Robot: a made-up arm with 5 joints.
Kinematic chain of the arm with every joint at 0, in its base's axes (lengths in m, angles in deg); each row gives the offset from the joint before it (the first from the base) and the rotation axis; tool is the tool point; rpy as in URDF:
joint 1: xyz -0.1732 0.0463 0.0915 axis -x
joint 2: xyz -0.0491 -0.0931 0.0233 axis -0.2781 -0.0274 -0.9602
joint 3: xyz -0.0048 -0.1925 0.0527 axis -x
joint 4: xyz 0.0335 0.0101 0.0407 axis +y
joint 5: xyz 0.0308 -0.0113 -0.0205 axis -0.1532 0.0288 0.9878
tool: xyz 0.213 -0.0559 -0.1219 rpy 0 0 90
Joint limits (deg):
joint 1: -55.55..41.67
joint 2: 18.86..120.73
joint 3: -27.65..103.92
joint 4: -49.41..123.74
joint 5: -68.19..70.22
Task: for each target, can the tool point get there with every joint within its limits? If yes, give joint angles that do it. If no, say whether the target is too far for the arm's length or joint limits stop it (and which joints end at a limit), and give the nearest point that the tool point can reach.
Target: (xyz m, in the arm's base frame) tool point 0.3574 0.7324 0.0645
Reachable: no: too far | nearest point -0.1630 0.2996 0.1389 | short by 0.681 m
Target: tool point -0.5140 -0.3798 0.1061
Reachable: yes | joints -17.29 45.25 34.17 41.77 -56.46
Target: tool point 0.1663 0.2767 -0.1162
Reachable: no: joint limits stop it (at a limit: joint 1, joint 2, joint 3, joint 4, joint 5) | nearest point -0.1406 0.1748 0.0472 | short by 0.362 m
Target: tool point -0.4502 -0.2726 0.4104
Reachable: yes | joints 4.78 35.38 84.08 60.46 -46.37
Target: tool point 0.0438 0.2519 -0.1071
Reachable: no: joint limits stop it (at a limit: joint 1, joint 2, joint 3, joint 4) | nearest point -0.1425 0.1720 0.0433 | short by 0.252 m
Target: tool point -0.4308 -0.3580 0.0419
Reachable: yes | joints -39.84 98.18 24.34 -18.58 11.99
